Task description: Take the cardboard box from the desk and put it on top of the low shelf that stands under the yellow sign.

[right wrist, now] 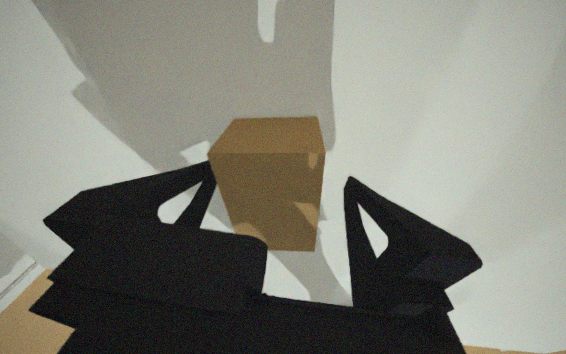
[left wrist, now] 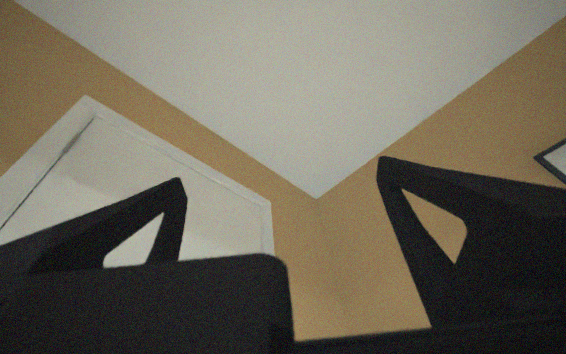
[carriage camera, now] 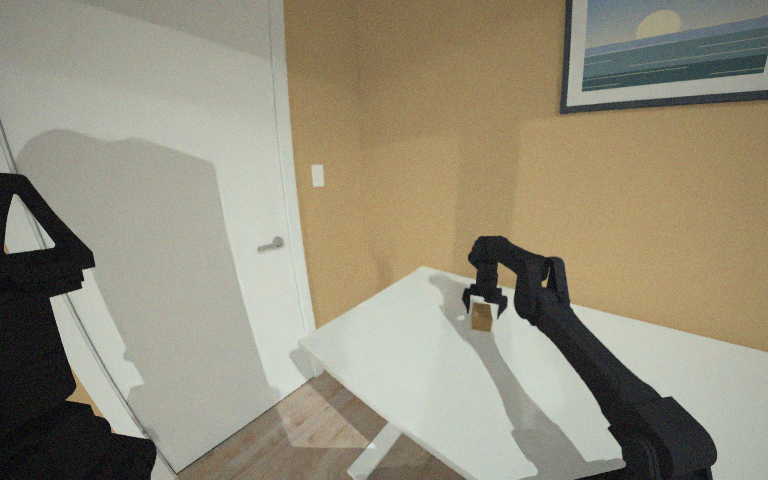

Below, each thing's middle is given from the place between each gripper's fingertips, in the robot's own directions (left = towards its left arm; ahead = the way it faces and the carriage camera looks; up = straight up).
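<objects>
The brown cardboard box [right wrist: 269, 171] is 10 mm to the left of my right hand and 10 mm behind it. There is also the framed picture [carriage camera: 611, 62], and from that same right hand I find it 530 mm to the right, 10 mm behind and, finally, 910 mm above.
For my left hand I see the brown cardboard box 480 mm ahead of it, 660 mm to the right of it and 480 mm below it. The framed picture is likewise 480 mm ahead of my left hand, yet 1200 mm to the right of it and 430 mm above it.
</objects>
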